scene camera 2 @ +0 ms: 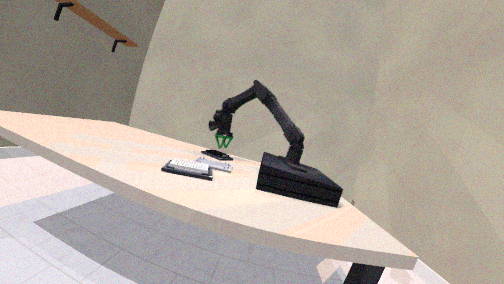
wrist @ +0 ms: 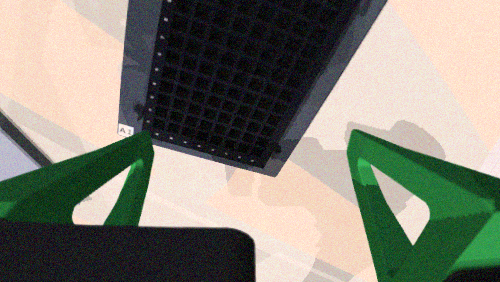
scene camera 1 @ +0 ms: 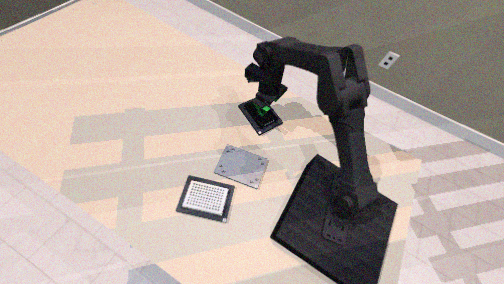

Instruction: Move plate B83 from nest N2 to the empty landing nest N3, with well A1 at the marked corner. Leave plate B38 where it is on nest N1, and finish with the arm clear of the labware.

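Note:
Black plate B83 (scene camera 1: pixel 256 116) (wrist: pixel 225 75) sits on dark nest N2 (scene camera 1: pixel 260 131) (wrist: pixel 137 65); an A1 label shows at the nest's lower left corner in the wrist view. My gripper (scene camera 1: pixel 263 108) (scene camera 2: pixel 223 146) (wrist: pixel 250 141) is open and empty, a little above the plate; in the wrist view its green fingertips stand near the plate's lower end, off-centre to the right. Light grey nest N3 (scene camera 1: pixel 240 166) (scene camera 2: pixel 220 165) (wrist: pixel 10 155) is empty. White plate B38 (scene camera 1: pixel 206 197) (scene camera 2: pixel 189 166) sits on dark nest N1 (scene camera 1: pixel 229 201) (scene camera 2: pixel 187 174). The plate lettering is not readable.
The arm's black base block (scene camera 1: pixel 300 220) (scene camera 2: pixel 297 182) stands to the right of the nests on the wooden table (scene camera 1: pixel 60 90) (scene camera 2: pixel 235 200). N3 lies between N1 and N2. A wall shelf (scene camera 2: pixel 100 24) hangs high at the upper left, far from the arm.

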